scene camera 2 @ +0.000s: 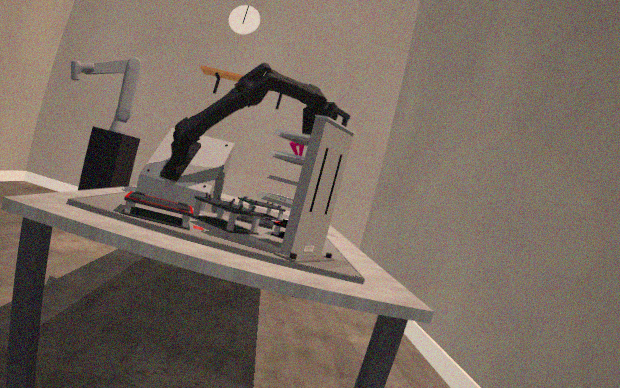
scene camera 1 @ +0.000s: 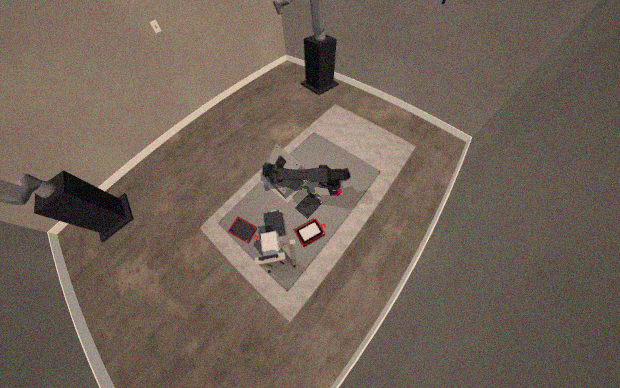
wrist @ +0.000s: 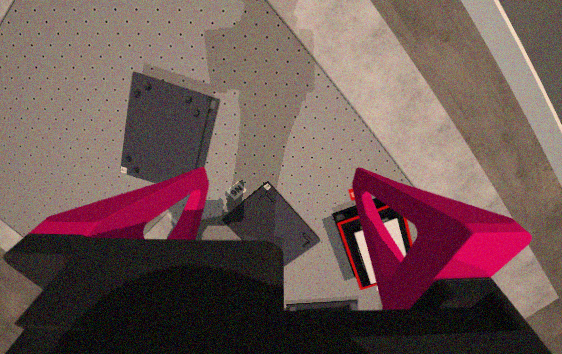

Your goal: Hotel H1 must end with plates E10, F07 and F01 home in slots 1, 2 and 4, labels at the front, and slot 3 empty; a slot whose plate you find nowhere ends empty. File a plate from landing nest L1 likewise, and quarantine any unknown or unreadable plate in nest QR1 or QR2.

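Where they show: gripper, between the fingertips: [scene camera 1: 336, 188] [wrist: 280, 175]; arm's base, origin of its link: [scene camera 2: 181, 160].
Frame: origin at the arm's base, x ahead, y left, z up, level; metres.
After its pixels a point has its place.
Note:
My gripper [scene camera 1: 337, 192] {x 0.430, y 0.156, z 0.109 m} [scene camera 2: 297, 148] [wrist: 280, 175] {x 0.430, y 0.156, z 0.109 m} is open and empty, its magenta fingers high above the mat. Hotel H1 [scene camera 2: 320, 190] {x 0.516, y -0.408, z 0.024 m} stands upright; its slots show edge-on and their labels cannot be read. A white panel or plate [scene camera 1: 269, 241] {x 0.431, y -0.341, z 0.144 m} shows at its top; I cannot tell which. A white plate [scene camera 1: 310, 231] {x 0.482, y -0.108, z -0.085 m} [wrist: 364, 252] {x 0.449, y -0.091, z -0.085 m} lies in red-edged nest QR1, its label unreadable and partly behind a finger in the wrist view. The other red-edged nest [scene camera 1: 242, 229] {x 0.161, y -0.448, z -0.100 m} [scene camera 2: 157, 202] {x 0.159, y -0.473, z -0.100 m} shows no plate. Landing nest L1 [wrist: 170, 127] {x 0.299, y 0.273, z -0.090 m} is dark and bare, left of the fingers.
A dark nest [scene camera 1: 308, 205] {x 0.319, y 0.015, z -0.128 m} [wrist: 287, 220] {x 0.356, y 0.022, z -0.128 m} marked N6 lies near the middle of the mat. Another dark nest [scene camera 1: 274, 222] {x 0.276, y -0.249, z -0.080 m} [wrist: 322, 304] {x 0.305, y -0.206, z -0.135 m} lies beside the hotel. The arm base [scene camera 2: 155, 182] {x -0.042, y -0.079, z -0.094 m} stands at the mat's far side from the hotel. A clock [scene camera 2: 244, 20] hangs on the wall.

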